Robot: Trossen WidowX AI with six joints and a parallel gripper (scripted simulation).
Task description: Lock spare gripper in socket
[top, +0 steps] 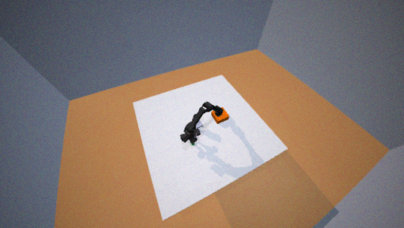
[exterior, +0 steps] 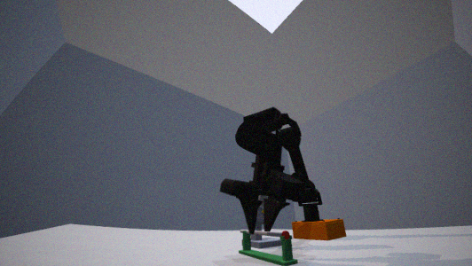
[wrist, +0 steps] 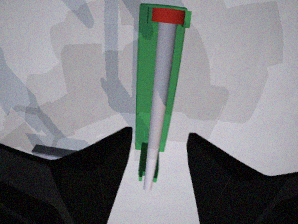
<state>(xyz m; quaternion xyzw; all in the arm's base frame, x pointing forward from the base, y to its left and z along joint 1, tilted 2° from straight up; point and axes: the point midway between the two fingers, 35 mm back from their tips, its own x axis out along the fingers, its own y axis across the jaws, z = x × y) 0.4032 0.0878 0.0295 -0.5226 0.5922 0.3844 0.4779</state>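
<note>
My gripper tip is 20 mm above the green cradle and 10 mm to the right of it. Round my gripper tip: grey mount (130 mm behind, 110 mm to the right, 10 mm above); then spare gripper (130 mm behind, 110 mm to the right, 80 mm above).
</note>
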